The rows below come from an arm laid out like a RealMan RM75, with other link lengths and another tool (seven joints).
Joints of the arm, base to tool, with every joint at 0 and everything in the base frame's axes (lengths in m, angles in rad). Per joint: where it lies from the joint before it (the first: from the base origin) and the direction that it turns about. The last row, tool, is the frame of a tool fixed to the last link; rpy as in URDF.
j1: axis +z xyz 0 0 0.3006
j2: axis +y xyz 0 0 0
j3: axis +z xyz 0 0 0.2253
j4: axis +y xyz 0 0 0
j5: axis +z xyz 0 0 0.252
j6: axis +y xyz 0 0 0
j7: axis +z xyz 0 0 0.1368
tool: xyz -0.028 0.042 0.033 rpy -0.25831 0 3.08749
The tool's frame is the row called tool.
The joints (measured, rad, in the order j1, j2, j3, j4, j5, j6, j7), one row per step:
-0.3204 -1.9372 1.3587 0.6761 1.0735 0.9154 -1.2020
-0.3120 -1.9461 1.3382 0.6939 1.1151 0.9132 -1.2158
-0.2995 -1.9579 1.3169 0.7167 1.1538 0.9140 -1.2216
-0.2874 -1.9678 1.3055 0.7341 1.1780 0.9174 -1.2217
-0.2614 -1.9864 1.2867 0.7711 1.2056 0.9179 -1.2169
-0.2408 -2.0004 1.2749 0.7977 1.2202 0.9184 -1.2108
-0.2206 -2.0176 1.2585 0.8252 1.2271 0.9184 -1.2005
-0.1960 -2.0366 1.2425 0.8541 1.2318 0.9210 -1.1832
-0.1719 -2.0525 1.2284 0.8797 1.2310 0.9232 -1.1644
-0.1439 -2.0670 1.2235 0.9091 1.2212 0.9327 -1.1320
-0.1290 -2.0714 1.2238 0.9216 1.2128 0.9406 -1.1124
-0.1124 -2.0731 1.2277 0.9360 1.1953 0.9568 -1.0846
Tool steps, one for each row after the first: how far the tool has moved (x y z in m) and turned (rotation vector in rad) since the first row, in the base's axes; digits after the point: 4 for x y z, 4 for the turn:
-0.0013 -0.0011 0.0004 -0.0020 0.0120 0.0032
-0.0022 -0.0028 0.0008 0.0003 0.0249 0.0006
-0.0026 -0.0053 0.0001 0.0003 0.0333 -0.0041
-0.0030 -0.0085 0.0009 0.0141 0.0432 -0.0096
-0.0033 -0.0112 0.0015 0.0263 0.0486 -0.0127
-0.0026 -0.0126 0.0032 0.0481 0.0480 -0.0153
-0.0026 -0.0154 0.0048 0.0718 0.0497 -0.0196
-0.0036 -0.0180 0.0073 0.0971 0.0521 -0.0218
-0.0031 -0.0219 0.0093 0.1219 0.0595 -0.0393
-0.0034 -0.0245 0.0104 0.1330 0.0647 -0.0506
-0.0022 -0.0275 0.0124 0.1462 0.0693 -0.0738

